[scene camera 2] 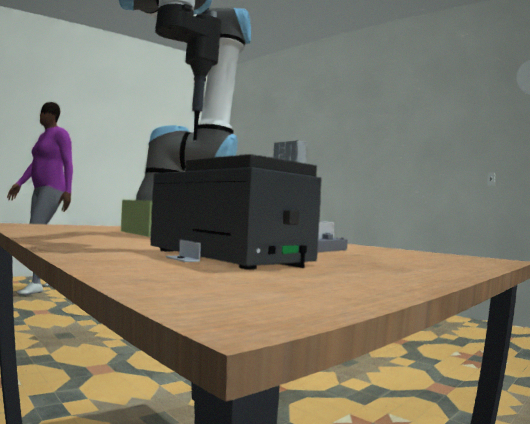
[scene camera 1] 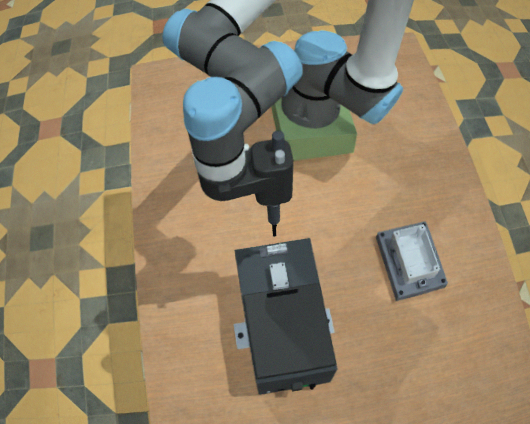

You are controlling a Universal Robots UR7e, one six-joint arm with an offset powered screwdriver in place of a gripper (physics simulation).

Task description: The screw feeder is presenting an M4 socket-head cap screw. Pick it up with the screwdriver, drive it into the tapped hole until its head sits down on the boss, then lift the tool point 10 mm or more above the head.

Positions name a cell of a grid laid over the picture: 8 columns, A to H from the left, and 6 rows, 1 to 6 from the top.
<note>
In view: a dark grey base plate (scene camera 1: G5) and a black screw feeder (scene camera 2: D3).
The black screw feeder also shows in scene camera 1 (scene camera 1: D4).
</note>
